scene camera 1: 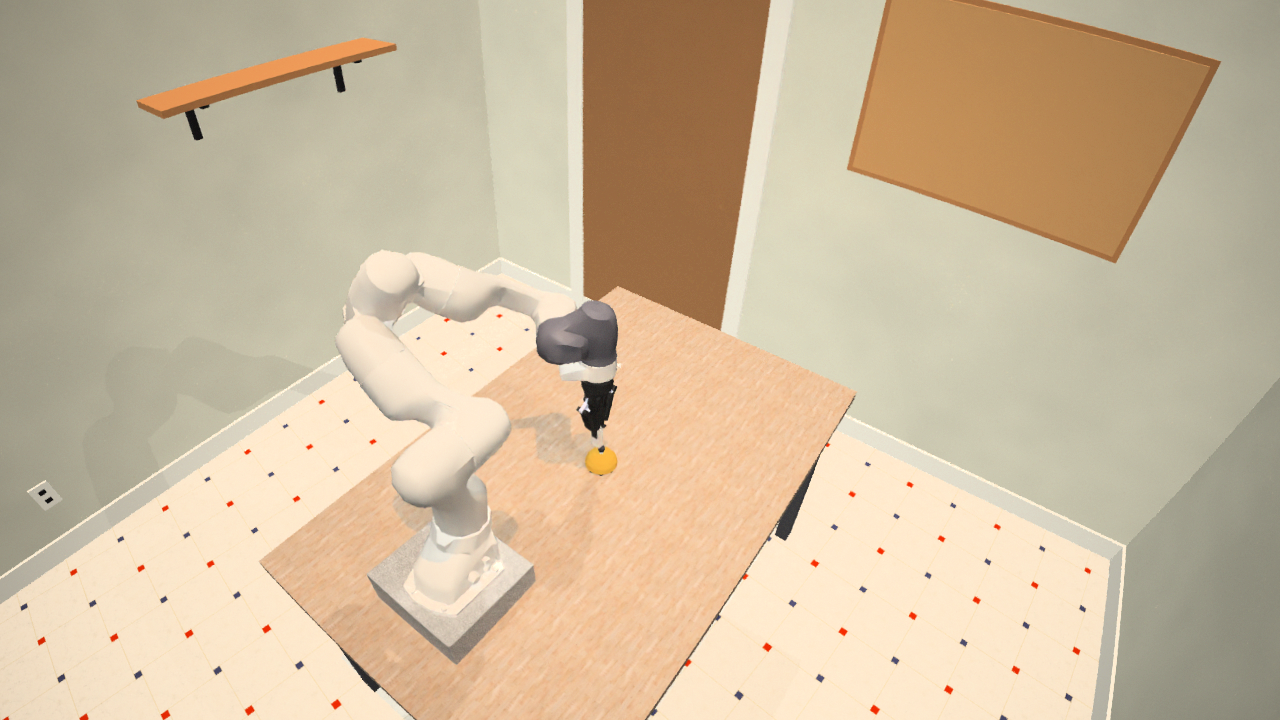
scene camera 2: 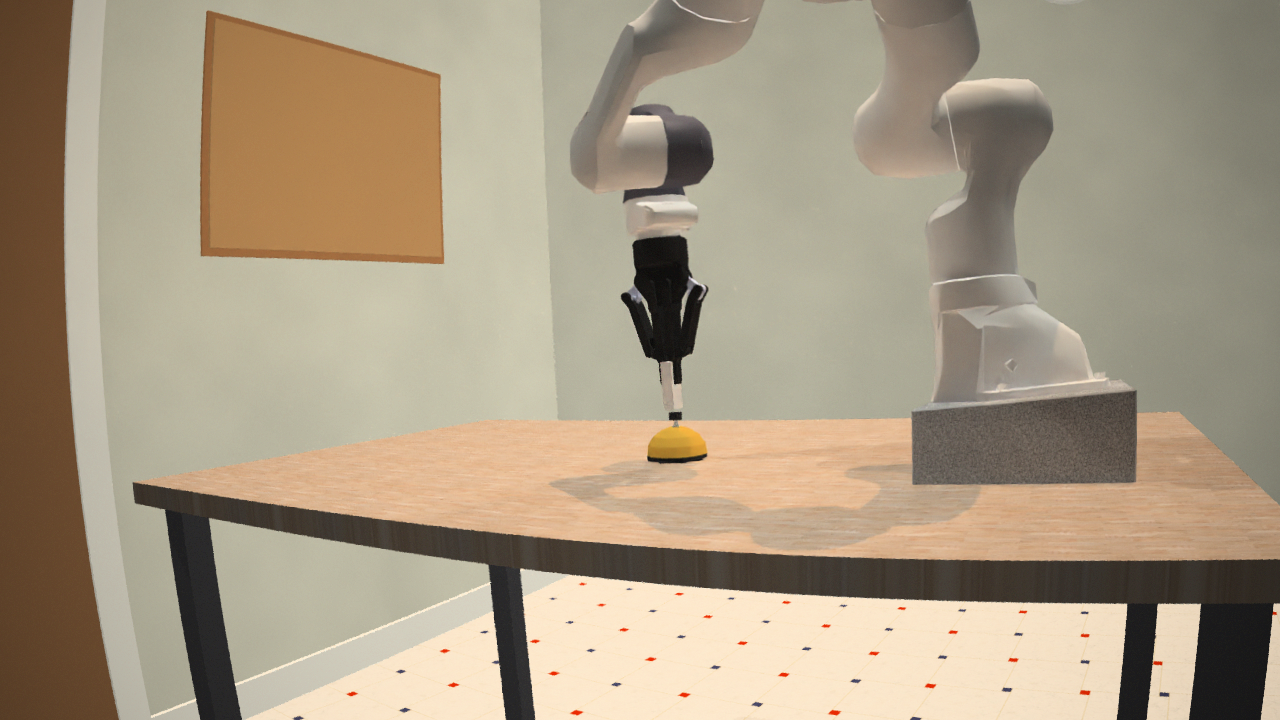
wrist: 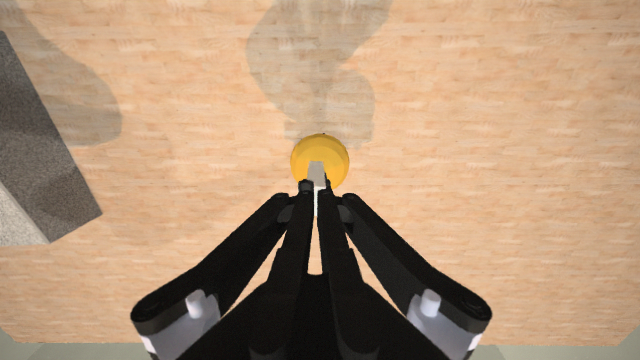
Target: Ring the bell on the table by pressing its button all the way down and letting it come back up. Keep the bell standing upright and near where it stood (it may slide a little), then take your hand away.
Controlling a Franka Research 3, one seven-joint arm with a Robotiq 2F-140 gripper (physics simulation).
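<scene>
The bell, a yellow dome [scene camera 1: 601, 462] [scene camera 2: 676, 444] [wrist: 320, 148] on a thin dark base, stands upright on the table [scene camera 1: 680, 519] [scene camera 2: 402, 488] [wrist: 475, 150]. Its small black button [scene camera 1: 601, 449] [scene camera 2: 674, 416] sits on a short stem that shows above the dome in scene camera 2. My gripper [scene camera 1: 598, 445] [scene camera 2: 673, 408] [wrist: 315, 172] is shut with nothing between its fingers and points down. Its fingertips are right over the button, touching it or nearly so; I cannot tell which. In the wrist view the fingertips hide the button.
The arm's grey base block [scene camera 1: 452, 635] [scene camera 2: 1023, 438] [wrist: 55, 165] stands on the same table, to the right of the bell in scene camera 2. A wall shelf [scene camera 1: 268, 76] and a cork board [scene camera 1: 1029, 125] [scene camera 2: 324, 143] hang on walls beyond the table.
</scene>
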